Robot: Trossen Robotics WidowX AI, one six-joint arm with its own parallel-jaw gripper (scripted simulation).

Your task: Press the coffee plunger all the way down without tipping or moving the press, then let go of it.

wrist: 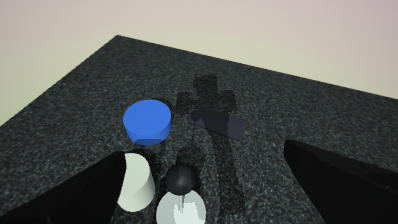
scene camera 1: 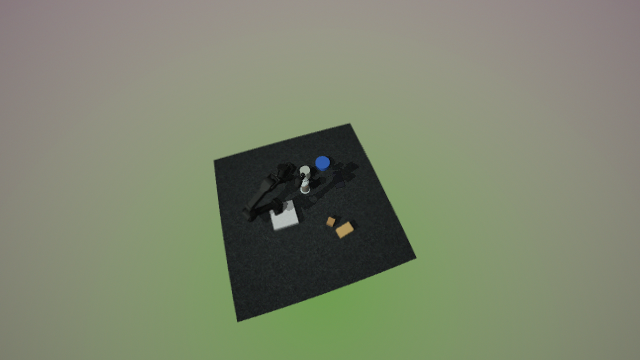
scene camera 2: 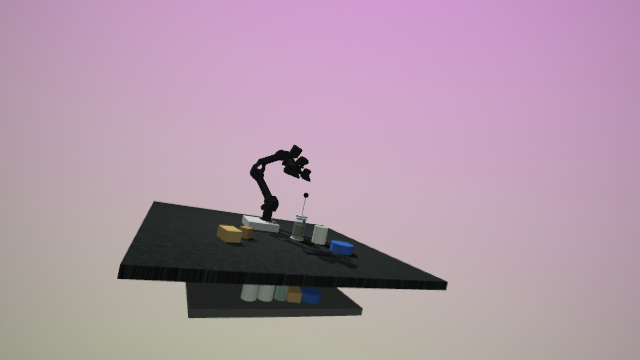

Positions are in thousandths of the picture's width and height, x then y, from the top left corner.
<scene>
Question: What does the gripper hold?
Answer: Nothing.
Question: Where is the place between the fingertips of the gripper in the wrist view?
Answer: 521,681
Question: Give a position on a blue disc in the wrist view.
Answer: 371,547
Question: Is the gripper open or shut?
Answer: Open.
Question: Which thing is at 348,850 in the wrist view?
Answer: A white cylinder.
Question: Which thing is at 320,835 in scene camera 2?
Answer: A shelf.
</scene>
